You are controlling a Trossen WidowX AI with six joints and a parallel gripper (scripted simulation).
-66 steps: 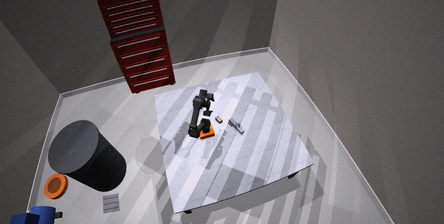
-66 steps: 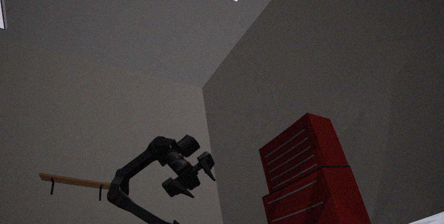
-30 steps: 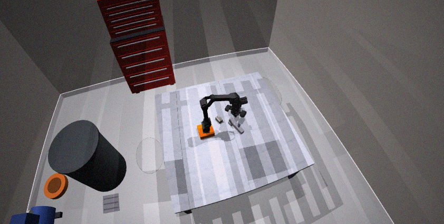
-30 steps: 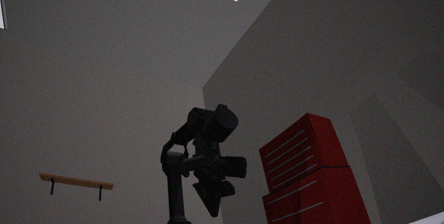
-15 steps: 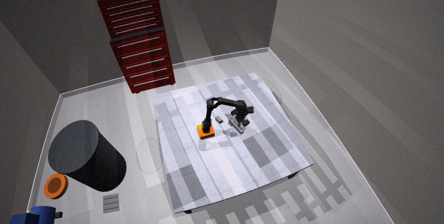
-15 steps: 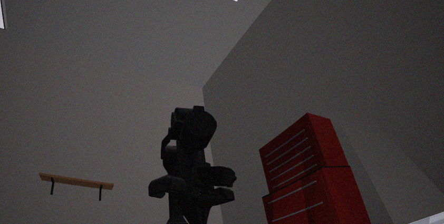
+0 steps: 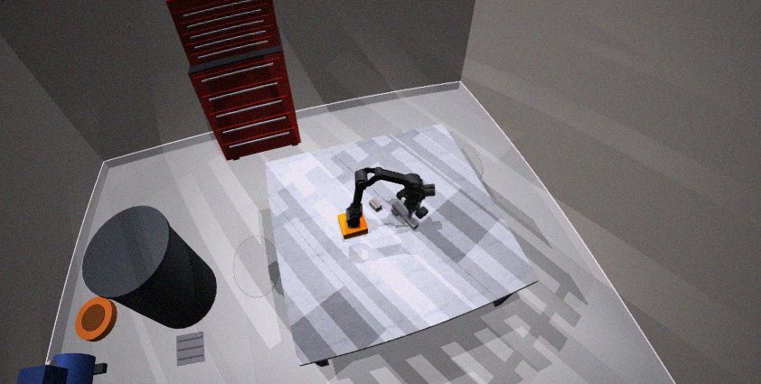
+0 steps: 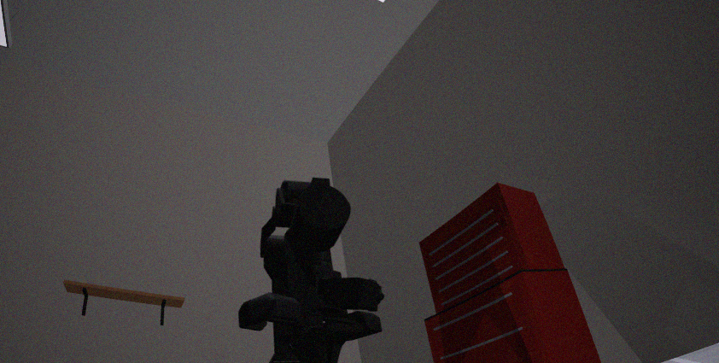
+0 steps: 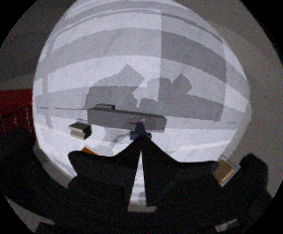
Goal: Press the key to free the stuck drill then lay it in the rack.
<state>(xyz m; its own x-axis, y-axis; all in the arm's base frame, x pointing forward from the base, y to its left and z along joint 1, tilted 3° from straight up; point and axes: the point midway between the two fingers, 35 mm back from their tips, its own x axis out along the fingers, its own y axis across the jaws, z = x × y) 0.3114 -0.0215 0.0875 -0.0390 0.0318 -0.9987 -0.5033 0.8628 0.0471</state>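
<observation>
Right now my gripper tip is 30 mm above the dark key. Round my gripper tip: long grey fixture: 80 mm below, 40 mm to the left, 20 mm behind; holder block: 170 mm behind, 140 mm to the left, 100 mm below; drill: 70 mm below, 50 mm to the left, 30 mm behind.
</observation>
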